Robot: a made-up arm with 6 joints. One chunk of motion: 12 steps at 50 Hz.
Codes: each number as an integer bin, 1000 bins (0 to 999) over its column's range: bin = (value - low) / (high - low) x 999, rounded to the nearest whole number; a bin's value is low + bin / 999 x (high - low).
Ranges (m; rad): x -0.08..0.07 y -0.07..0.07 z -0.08..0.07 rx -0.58..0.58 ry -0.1..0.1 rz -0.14..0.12
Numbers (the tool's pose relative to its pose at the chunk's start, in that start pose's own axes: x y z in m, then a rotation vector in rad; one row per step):
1: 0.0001 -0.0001 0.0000 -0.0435 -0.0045 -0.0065
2: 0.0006 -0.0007 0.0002 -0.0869 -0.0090 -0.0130
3: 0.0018 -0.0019 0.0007 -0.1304 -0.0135 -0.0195
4: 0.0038 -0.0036 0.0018 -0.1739 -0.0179 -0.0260
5: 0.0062 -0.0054 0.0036 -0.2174 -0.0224 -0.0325
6: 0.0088 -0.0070 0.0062 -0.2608 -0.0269 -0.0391
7: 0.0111 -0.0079 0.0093 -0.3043 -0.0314 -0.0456
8: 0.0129 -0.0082 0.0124 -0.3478 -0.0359 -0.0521
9: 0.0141 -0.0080 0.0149 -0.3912 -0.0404 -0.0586
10: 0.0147 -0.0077 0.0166 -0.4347 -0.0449 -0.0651
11: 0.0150 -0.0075 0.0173 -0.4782 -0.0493 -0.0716
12: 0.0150 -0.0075 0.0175 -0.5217 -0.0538 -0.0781
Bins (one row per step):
1: 533 499 533 462 477 513
2: 537 495 534 425 455 488
3: 545 486 537 387 432 463
4: 558 474 545 350 410 438
5: 574 461 557 312 388 413
6: 591 450 574 275 365 388
7: 607 443 595 237 343 363
8: 619 441 615 200 320 338
9: 627 442 632 163 298 313
10: 631 445 643 125 275 288
11: 633 446 648 88 253 263
12: 633 446 649 50 231 238

